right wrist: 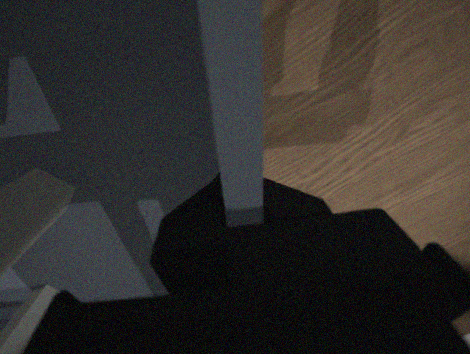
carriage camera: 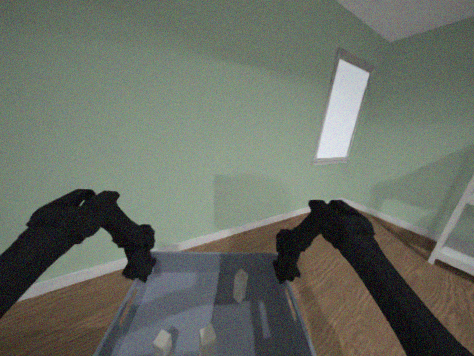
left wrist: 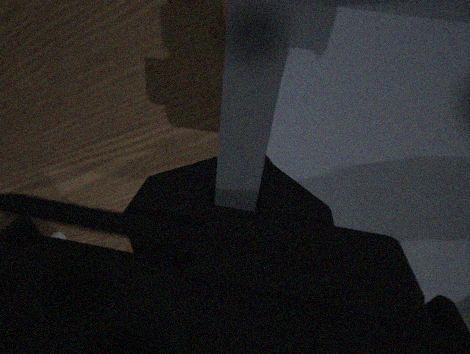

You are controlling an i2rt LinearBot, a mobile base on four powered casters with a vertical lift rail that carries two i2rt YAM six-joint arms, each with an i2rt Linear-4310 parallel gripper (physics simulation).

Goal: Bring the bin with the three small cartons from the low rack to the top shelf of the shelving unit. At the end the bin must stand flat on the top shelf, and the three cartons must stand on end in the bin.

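Places are measured from the left arm's base along level axes (x ahead, y left, z up), in millimetres.
Where they show: left gripper, fingertip midpoint: [carriage camera: 144, 281]; right gripper, fingertip midpoint: [carriage camera: 281, 282].
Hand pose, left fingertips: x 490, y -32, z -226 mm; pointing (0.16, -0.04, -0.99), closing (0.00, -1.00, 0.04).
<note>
Each offset is from my left fingertips to the centre of the thing. "pt": to the spot under its first point.
The grey-blue bin @[110 mm back, 292 mm right, 2 mm up] [carriage camera: 206, 306] hangs between my two grippers above the wooden floor, low in the middle of the carriage view. Three small beige cartons stand on end in it: one toward the far side @[pt 63 mm back, 394 mm right, 52 mm up] [carriage camera: 240, 285] and two near the front @[pt 234 mm back, 159 mm right, 51 mm up] [carriage camera: 162, 342] @[pt 235 mm back, 284 mm right, 68 mm up] [carriage camera: 207, 337]. My left gripper [carriage camera: 138, 270] is shut on the bin's left wall, which shows in the left wrist view [left wrist: 243, 114]. My right gripper [carriage camera: 285, 273] is shut on the bin's right wall, which shows in the right wrist view [right wrist: 237, 114]. A carton also shows in the right wrist view [right wrist: 29, 213].
A green wall with a white baseboard [carriage camera: 214, 235] runs behind the bin. A bright window [carriage camera: 341, 111] is in the wall at upper right. Part of a white shelving unit [carriage camera: 455, 233] stands at the right edge.
</note>
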